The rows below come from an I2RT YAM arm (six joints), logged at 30 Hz.
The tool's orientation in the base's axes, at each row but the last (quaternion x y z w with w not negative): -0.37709, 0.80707, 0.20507, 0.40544; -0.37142, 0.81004, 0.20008, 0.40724; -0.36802, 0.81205, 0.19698, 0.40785; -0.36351, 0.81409, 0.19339, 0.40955; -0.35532, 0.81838, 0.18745, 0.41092; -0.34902, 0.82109, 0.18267, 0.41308; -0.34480, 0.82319, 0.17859, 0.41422; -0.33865, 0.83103, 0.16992, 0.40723; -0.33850, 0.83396, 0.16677, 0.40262; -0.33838, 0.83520, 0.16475, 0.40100; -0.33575, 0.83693, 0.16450, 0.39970; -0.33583, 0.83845, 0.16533, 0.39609; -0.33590, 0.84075, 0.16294, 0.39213
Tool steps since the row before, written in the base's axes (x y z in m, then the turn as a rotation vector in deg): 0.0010, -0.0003, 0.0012, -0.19, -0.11, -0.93; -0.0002, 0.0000, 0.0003, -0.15, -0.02, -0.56; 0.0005, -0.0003, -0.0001, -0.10, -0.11, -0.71; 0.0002, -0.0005, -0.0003, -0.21, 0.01, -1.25; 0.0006, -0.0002, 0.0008, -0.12, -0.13, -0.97; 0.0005, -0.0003, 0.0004, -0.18, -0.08, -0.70; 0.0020, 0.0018, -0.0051, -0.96, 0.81, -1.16; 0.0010, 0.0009, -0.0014, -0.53, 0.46, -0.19; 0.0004, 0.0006, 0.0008, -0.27, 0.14, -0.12; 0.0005, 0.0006, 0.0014, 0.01, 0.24, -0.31; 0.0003, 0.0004, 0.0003, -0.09, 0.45, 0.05; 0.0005, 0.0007, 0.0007, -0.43, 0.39, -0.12; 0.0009, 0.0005, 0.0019, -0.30, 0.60, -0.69
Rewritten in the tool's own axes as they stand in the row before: -0.0012, -0.0009, -0.0004, 0.87, 0.05, 0.38; -0.0002, 0.0002, -0.0003, 0.52, 0.09, 0.24; 0.0000, -0.0006, 0.0001, 0.66, -0.01, 0.30; 0.0004, -0.0005, 0.0000, 1.09, 0.14, 0.63; -0.0008, -0.0006, -0.0003, 0.89, -0.01, 0.43; -0.0004, -0.0006, -0.0001, 0.67, 0.07, 0.27; 0.0025, -0.0002, 0.0052, 1.00, 1.24, 0.62; 0.0003, -0.0001, 0.0019, 0.19, 0.70, 0.08; -0.0011, 0.0002, 0.0001, 0.15, 0.29, 0.00; -0.0016, 0.0001, -0.0003, 0.13, 0.16, 0.33; -0.0005, 0.0001, 0.0002, -0.19, 0.39, 0.16; -0.0011, 0.0002, 0.0002, 0.12, 0.58, 0.05; -0.0021, -0.0002, -0.0005, 0.41, 0.63, 0.60
